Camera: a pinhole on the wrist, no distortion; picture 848 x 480 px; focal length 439.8 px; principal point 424.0 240.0 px. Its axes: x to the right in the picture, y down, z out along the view. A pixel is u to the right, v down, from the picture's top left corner.
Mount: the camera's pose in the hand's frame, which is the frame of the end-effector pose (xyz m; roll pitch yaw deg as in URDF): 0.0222 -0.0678 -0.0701 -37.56 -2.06 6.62
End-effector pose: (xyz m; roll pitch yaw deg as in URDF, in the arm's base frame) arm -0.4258 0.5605 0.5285 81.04 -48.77 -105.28
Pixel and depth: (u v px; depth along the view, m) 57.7 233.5 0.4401
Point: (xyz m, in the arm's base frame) -0.5555 1.0068 0.3645
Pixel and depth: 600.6 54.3 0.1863
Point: -0.5616 0.5490 0.5986
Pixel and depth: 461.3 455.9 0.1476
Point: -0.4037 0.6060 0.5921
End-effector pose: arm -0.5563 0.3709 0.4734 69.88 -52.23 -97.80
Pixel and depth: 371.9 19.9 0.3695
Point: -0.8491 0.5330 0.5104
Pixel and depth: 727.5 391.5 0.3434
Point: -0.5832 0.4740 0.8222
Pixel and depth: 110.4 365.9 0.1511
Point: -0.5452 0.4718 0.4222
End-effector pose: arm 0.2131 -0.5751 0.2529 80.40 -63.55 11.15
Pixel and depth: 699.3 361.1 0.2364
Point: 0.1500 -0.6465 0.4483
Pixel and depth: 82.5 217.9 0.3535
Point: 0.0090 -0.8104 0.0581
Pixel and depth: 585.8 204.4 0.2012
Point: 0.2072 -0.6703 0.3509
